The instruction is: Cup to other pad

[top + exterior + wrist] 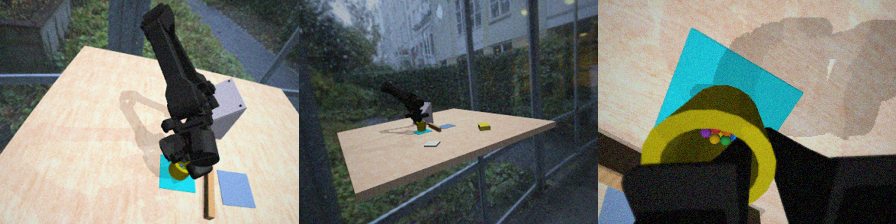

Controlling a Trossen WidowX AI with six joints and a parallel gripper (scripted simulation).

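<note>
Now: gripper tip 2 cm short of the yellow cup and 1 cm to the right of it. Round my gripper tip: cyan pad: 3 cm ahead, 1 cm to the left, 5 cm below; wooden bar: 5 cm ahead, 11 cm to the left, 4 cm below; light blue pad: 8 cm ahead, 21 cm to the left, 5 cm below.
</note>
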